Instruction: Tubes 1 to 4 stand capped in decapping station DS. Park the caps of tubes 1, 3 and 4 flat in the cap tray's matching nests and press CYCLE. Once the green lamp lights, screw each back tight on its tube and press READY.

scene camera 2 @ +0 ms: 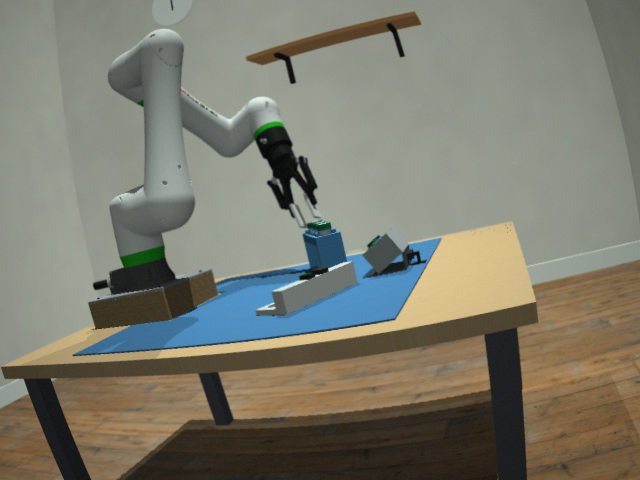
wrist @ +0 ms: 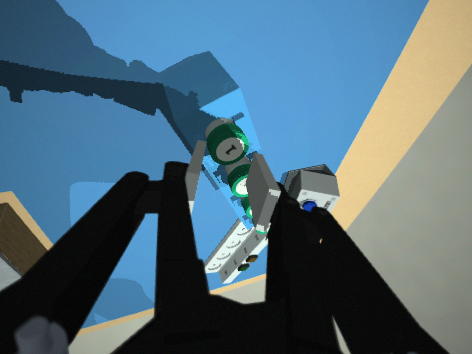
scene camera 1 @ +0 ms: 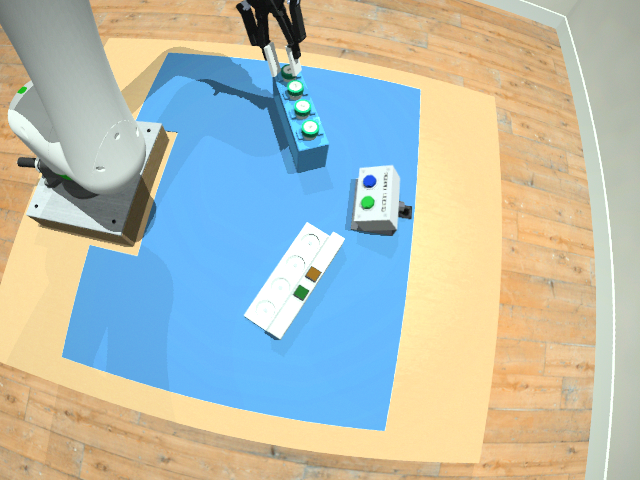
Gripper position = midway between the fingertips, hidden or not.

I see my gripper (scene camera 1: 286,73), a cap 1 (wrist: 227,144) and a grey button box (scene camera 2: 380,255).
My gripper is seen too in scene camera 2 (scene camera 2: 310,222) and in the wrist view (wrist: 226,163). The grey button box also shows in the wrist view (wrist: 318,183).
